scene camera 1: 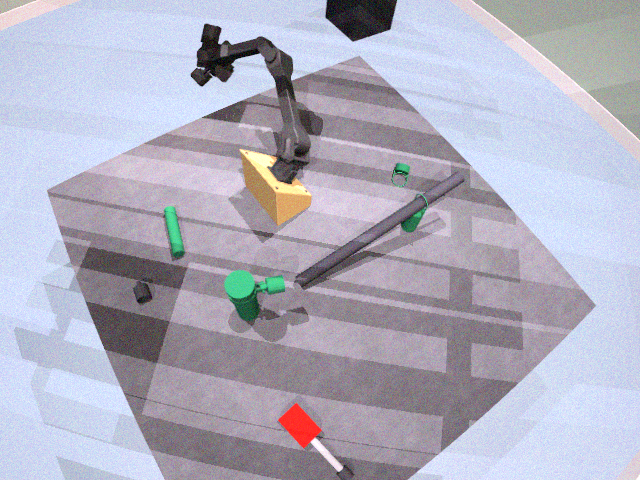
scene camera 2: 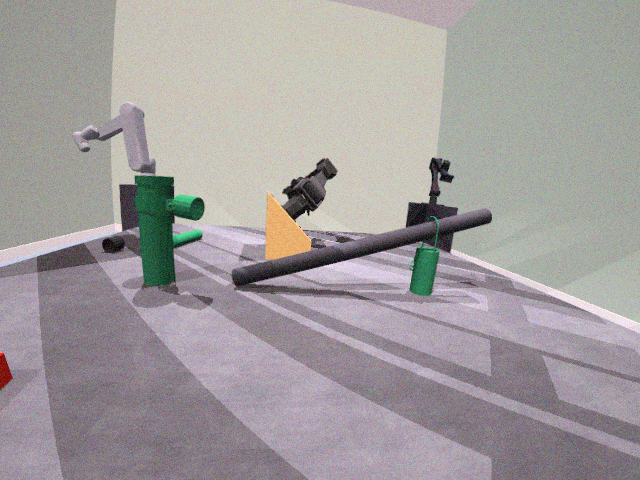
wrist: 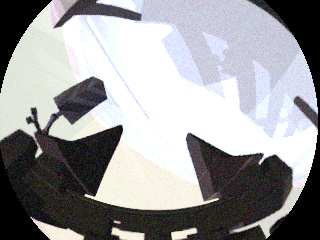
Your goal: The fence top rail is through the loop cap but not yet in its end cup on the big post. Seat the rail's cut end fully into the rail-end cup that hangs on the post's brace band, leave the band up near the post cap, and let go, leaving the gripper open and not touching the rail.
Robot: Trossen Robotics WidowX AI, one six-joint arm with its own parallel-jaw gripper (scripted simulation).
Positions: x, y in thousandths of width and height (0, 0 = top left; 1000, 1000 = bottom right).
A dark grey rail (scene camera 1: 638, 439) is 109 cm from the lens. A big green post (scene camera 1: 376, 595) is 88 cm from the lens. The marked spots on the big green post and the dark grey rail are 50 cm apart.
